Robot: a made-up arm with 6 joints. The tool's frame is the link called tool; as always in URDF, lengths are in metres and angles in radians. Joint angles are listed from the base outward. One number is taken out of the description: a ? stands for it. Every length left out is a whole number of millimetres.
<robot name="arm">
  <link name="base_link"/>
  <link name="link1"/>
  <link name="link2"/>
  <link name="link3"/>
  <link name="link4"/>
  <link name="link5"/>
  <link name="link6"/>
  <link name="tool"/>
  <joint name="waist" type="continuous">
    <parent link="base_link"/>
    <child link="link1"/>
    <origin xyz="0 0 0.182"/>
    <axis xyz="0 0 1"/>
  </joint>
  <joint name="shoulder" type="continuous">
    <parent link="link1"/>
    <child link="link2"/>
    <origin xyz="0 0 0" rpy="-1.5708 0 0"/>
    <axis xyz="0 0 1"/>
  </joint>
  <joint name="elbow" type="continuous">
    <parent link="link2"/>
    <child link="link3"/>
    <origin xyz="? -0.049 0"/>
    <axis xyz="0 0 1"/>
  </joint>
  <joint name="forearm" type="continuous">
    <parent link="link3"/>
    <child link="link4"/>
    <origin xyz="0.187 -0.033 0" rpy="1.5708 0 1.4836"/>
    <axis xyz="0 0 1"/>
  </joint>
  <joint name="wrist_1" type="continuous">
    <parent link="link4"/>
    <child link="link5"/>
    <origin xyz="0 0 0" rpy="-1.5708 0 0"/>
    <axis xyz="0 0 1"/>
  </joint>
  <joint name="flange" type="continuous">
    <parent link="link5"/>
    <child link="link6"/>
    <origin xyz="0 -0.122 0" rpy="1.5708 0 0"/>
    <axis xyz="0 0 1"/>
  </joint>
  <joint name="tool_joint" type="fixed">
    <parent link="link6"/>
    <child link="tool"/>
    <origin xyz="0 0 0" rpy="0 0 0"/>
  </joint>
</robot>
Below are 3 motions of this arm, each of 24 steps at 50 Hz.
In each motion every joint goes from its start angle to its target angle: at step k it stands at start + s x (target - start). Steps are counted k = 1, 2, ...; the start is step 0. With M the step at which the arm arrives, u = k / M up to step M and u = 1 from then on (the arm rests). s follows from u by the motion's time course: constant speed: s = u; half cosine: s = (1 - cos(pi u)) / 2; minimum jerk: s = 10 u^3 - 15 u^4 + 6 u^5.
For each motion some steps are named. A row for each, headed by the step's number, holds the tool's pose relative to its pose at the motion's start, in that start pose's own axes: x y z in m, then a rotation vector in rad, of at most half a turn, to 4 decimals.
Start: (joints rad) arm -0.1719 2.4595 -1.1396 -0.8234 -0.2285 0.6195
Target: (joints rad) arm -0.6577 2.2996 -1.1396 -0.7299 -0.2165 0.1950
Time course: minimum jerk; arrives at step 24
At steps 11, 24:
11: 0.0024 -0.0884 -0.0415 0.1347 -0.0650 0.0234
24: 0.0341 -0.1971 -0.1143 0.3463 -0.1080 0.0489

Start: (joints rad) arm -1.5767 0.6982 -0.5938 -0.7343 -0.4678 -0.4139
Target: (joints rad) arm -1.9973 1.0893 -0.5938 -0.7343 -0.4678 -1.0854
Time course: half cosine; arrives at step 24
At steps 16, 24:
16: 0.0889 0.0215 0.0602 -0.2204 0.3726 -0.4664
24: 0.1266 0.0274 0.0677 -0.3272 0.4766 -0.5954

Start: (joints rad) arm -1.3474 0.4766 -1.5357 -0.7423 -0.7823 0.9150
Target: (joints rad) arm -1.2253 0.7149 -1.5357 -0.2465 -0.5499 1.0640
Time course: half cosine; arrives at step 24
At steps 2, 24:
2: 0.0014 -0.0022 0.0003 0.0080 0.0000 0.0123
24: 0.1138 -0.1083 -0.0010 0.4737 0.0261 0.7254

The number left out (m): -0.356
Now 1 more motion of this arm.
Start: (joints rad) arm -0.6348 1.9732 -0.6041 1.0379 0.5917 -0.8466
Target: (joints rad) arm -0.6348 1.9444 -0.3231 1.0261 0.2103 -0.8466
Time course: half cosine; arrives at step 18
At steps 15, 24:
15: 0.0502 -0.0457 0.0021 0.3009 -0.0129 0.0713
24: 0.0540 -0.0488 0.0014 0.3230 -0.0130 0.0738

